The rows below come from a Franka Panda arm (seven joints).
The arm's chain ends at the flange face. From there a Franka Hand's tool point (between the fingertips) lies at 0.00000 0.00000 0.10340 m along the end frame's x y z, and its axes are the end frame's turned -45 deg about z.
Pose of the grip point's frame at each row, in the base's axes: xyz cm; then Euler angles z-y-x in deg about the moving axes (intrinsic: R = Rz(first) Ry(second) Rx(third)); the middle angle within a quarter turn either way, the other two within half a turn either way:
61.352 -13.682 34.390 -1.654 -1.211 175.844
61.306 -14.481 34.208 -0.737 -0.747 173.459
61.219 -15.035 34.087 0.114 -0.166 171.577
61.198 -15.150 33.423 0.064 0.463 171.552
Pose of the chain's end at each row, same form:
61.156 -12.927 44.701 -46.629 -3.795 177.916
61.187 -13.302 44.480 -45.595 -5.150 175.893
61.186 -13.520 44.315 -44.588 -6.063 174.140
61.279 -13.631 43.650 -44.590 -5.634 173.677

